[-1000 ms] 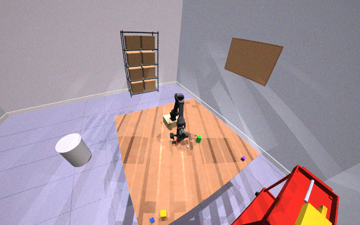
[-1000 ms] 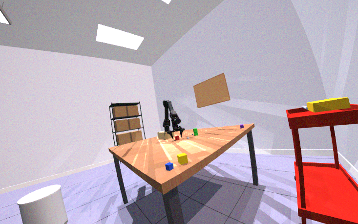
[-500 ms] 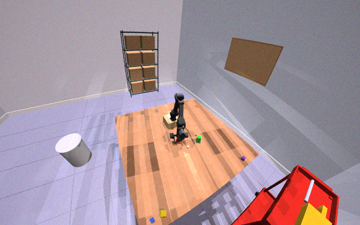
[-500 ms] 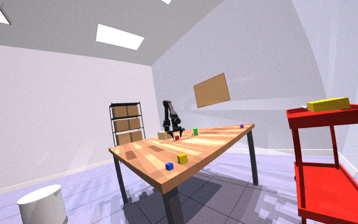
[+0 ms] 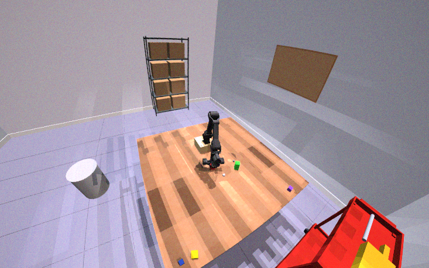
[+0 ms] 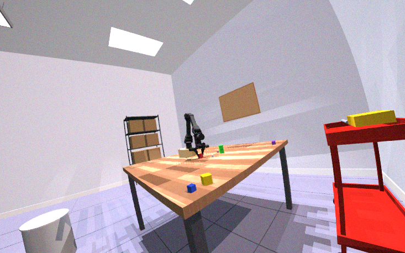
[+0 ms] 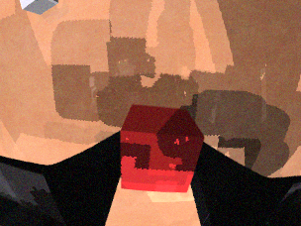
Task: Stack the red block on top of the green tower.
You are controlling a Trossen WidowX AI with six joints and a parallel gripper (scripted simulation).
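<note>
My gripper tip is 30 mm short of the small grey ball and 220 mm to the right of it. The rest, counted from my gripper tip: small white cube: 120 mm ahead, 40 mm to the left; then yellow cube: 500 mm ahead, 440 mm to the right, 10 mm above; then red block: 10 mm above.
</note>
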